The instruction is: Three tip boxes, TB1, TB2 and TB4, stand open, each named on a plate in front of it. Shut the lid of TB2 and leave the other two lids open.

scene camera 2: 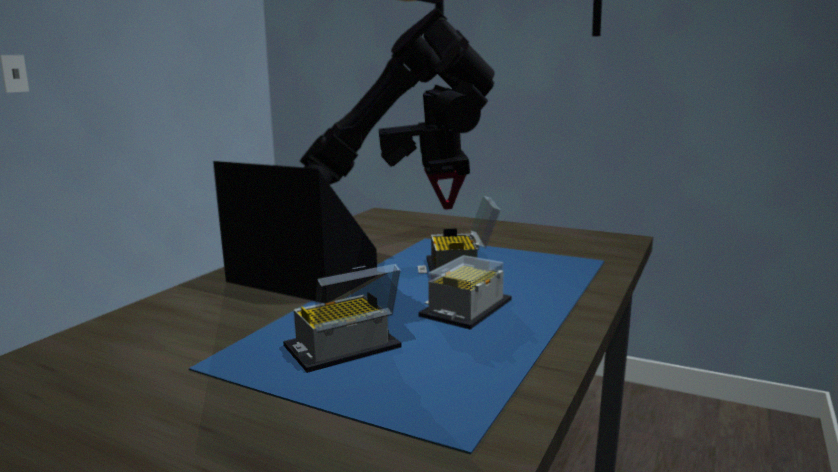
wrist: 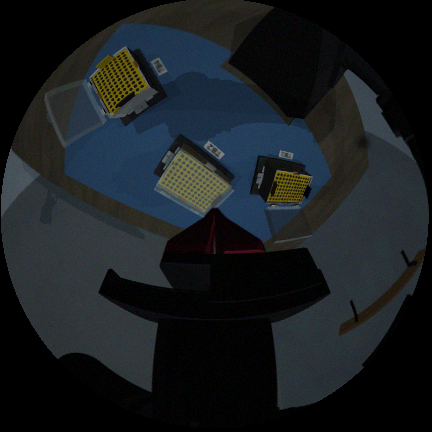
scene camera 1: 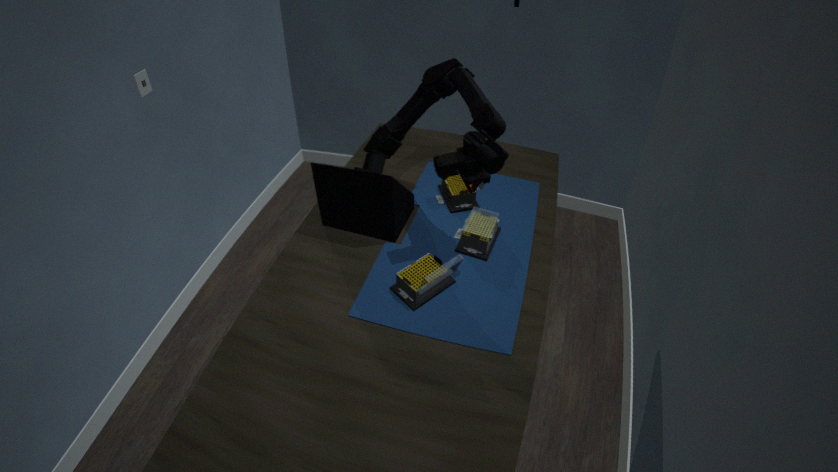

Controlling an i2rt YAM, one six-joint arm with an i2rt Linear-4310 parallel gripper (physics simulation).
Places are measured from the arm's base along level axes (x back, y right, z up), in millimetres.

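Pixels of known places: gripper, fingertip midpoint: [scene camera 2: 447,208] [wrist: 214,212] [scene camera 1: 471,192]; arm's base, origin of the base link: [scene camera 2: 302,202] [scene camera 1: 370,178].
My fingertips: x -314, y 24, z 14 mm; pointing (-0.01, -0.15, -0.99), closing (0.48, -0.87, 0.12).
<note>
For each thing: its top centre in the pictures, then the offset to it from my fingertips. Level surfaces: height alone.
- TB2, middle of its top: [wrist: 197,184] [scene camera 2: 461,266] [scene camera 1: 477,220] dx -25, dy +4, dz -102 mm
- TB4, middle of its top: [scene camera 2: 339,302] [wrist: 110,77] [scene camera 1: 422,268] dx +99, dy +223, dz -105 mm
- TB1, middle of its top: [scene camera 2: 453,235] [wrist: 294,192] [scene camera 1: 459,180] dx +56, dy -196, dz -105 mm
- blue mat, its level: dz -179 mm
- wooden table, its level: dz -182 mm
TB2 [scene camera 1: 473,243] [scene camera 2: 486,296] [wrist: 192,180] is the middle box; its clear lid [scene camera 2: 483,261] lies down level over the yellow rack. TB4 [scene camera 1: 421,272] [scene camera 2: 351,340] [wrist: 120,82] is nearest the scene cameras, its lid [scene camera 2: 384,281] [wrist: 75,112] open; its plate is hard to read. TB1 [scene camera 1: 456,186] [scene camera 2: 454,241] [wrist: 290,187] is at the back, its lid [scene camera 2: 486,219] [wrist: 287,222] tilted open. My gripper [scene camera 1: 473,186] [scene camera 2: 448,207] [wrist: 214,212] is shut and empty. In scene camera 2 it hangs above TB1, apart from the boxes; in scene camera 1 it partly hides TB1's lid.
The boxes stand on a blue mat [scene camera 1: 457,328] [scene camera 2: 410,404] [wrist: 200,105] on a wooden table [scene camera 1: 328,375] [scene camera 2: 105,404]. A tall black block [scene camera 1: 357,202] [scene camera 2: 275,234] [wrist: 290,60] stands on the mat's left side in the scene views. The arm [scene camera 1: 410,111] [scene camera 2: 375,93] arches up behind it.
</note>
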